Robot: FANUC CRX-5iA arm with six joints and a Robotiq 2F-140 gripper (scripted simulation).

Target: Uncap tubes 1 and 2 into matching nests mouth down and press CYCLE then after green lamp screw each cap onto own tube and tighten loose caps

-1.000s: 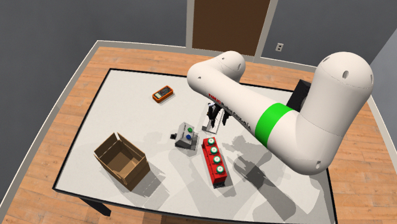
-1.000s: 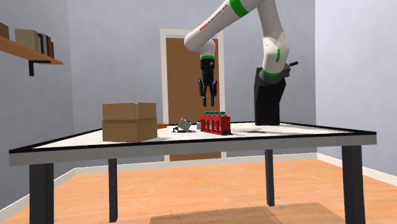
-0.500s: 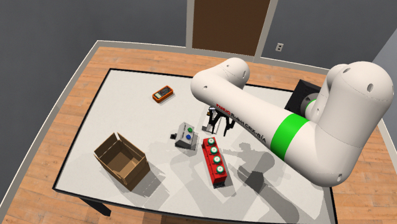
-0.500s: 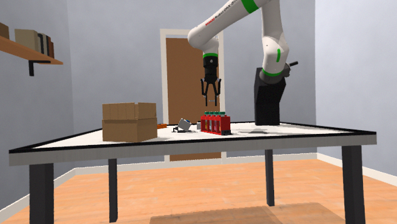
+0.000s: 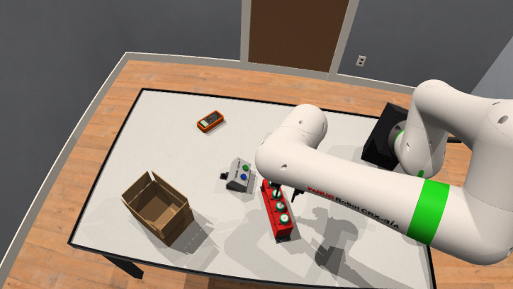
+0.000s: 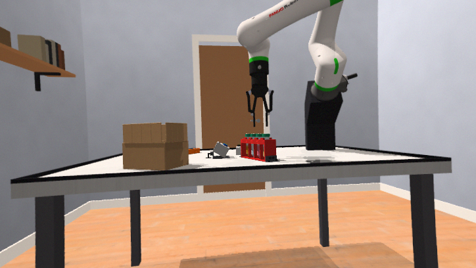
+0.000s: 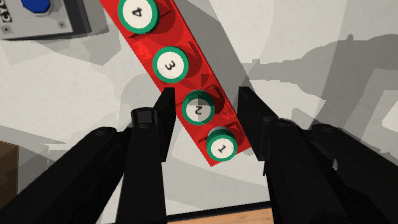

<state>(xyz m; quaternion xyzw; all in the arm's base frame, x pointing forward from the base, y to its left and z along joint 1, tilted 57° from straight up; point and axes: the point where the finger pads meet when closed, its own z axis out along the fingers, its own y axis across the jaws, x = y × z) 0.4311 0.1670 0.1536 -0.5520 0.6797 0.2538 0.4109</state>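
My gripper is now 7 cm to the right of the cap 1, 7 cm above it and 2 cm past it. Also, from my hand: cap 2: 7 cm below, 2 cm to the left, 1 cm ahead; then cap 3: 7 cm below, 3 cm to the right, 3 cm ahead; then cap 4: 7 cm to the right, 7 cm below, 5 cm ahead.
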